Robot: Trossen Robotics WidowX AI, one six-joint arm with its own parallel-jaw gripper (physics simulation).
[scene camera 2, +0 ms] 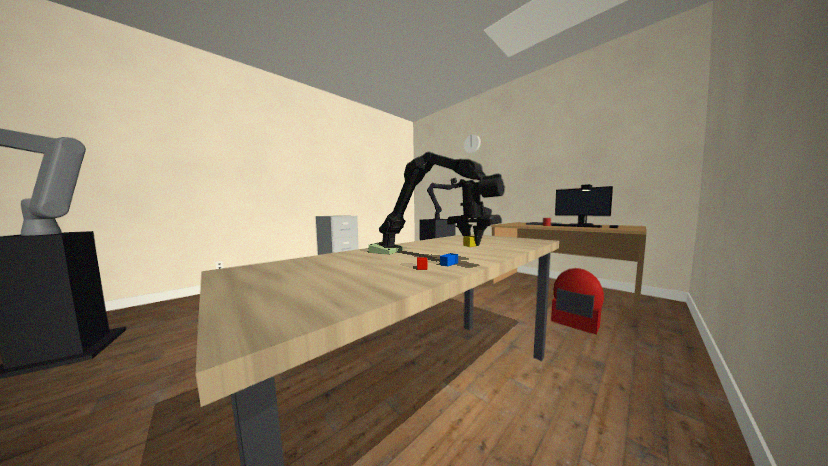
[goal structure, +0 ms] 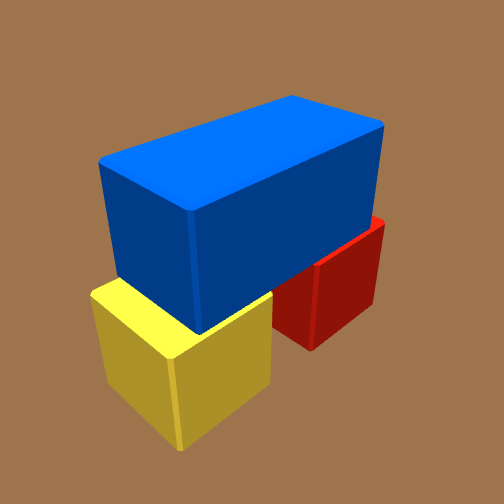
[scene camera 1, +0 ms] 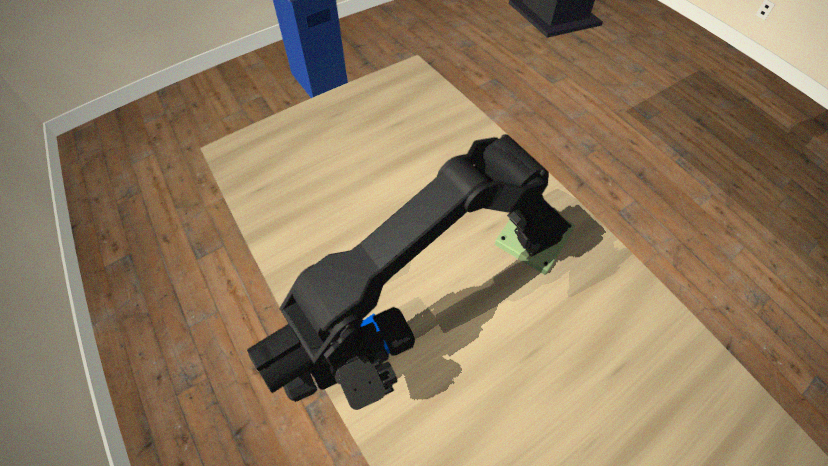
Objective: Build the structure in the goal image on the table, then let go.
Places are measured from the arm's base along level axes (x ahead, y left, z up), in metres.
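Where they show: gripper, fingertip midpoint: (scene camera 2: pixel 473 245); arm's base, link origin: (scene camera 2: pixel 387 245) (scene camera 1: pixel 535 236).
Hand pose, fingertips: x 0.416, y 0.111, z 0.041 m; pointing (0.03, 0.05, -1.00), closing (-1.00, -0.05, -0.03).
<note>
Things, the pixels of their centre, and the offset from my fingertips. Level surfaces: height alone.
- yellow block, body centre: (scene camera 2: pixel 470 241) 0.001 m back, 0.015 m right, 0.015 m up
- blue block, body centre: (scene camera 1: pixel 377 336) (scene camera 2: pixel 449 259) 0.060 m back, 0.055 m right, 0.052 m down
- small red block, body centre: (scene camera 2: pixel 422 263) 0.069 m back, 0.166 m right, 0.052 m down
- wooden table, surface height: 0.068 m down
My gripper (scene camera 1: pixel 379 357) (scene camera 2: pixel 471 238) is shut on a yellow block (scene camera 2: pixel 469 241) and holds it in the air above the table, higher than the blue block. In scene camera 1 the gripper body hides the yellow block. A blue block (scene camera 1: pixel 369 320) (scene camera 2: pixel 449 259) lies on the table; in scene camera 1 parts of it show past the gripper. A small red block (scene camera 2: pixel 421 263) sits on the table to the left of the blue block in scene camera 2, with a gap between them. The red block does not show in scene camera 1.
The arm's green base plate (scene camera 1: pixel 504 243) (scene camera 2: pixel 379 248) sits on the wooden table (scene camera 1: pixel 324 144) (scene camera 2: pixel 301 301). The gripper is near one long edge of the table. A desk (scene camera 2: pixel 585 237) with a monitor (scene camera 2: pixel 583 201) and a red floor object (scene camera 2: pixel 577 295) stand beyond the table.
</note>
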